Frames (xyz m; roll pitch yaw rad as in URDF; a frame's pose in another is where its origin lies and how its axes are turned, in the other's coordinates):
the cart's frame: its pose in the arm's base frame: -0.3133 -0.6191 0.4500 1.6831 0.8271 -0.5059
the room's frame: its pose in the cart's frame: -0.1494 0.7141 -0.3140 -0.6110 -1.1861 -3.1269
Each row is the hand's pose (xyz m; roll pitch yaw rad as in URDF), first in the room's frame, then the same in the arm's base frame.
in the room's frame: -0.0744 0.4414 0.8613 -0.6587 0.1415 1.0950
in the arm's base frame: -0.0905 -0.4830 0.1471 2.7385 -0.0896 2.7498
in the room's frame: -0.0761 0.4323 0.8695 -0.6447 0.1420 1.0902
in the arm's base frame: -0.0835 -0.4906 0.1403 2.7527 -0.0912 2.7543
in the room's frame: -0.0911 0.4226 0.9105 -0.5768 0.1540 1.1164
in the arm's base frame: -0.0677 -0.4983 0.0991 2.8194 -0.0963 2.7261
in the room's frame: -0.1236 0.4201 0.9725 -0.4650 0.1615 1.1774
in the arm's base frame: -0.0448 -0.4948 0.0330 2.9272 -0.0885 2.6656
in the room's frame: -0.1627 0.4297 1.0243 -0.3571 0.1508 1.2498
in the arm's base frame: -0.0247 -0.4758 -0.0265 3.0288 -0.0606 2.5987
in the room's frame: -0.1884 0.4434 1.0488 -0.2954 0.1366 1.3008
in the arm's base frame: -0.0160 -0.4556 -0.0575 3.0854 -0.0347 2.5530
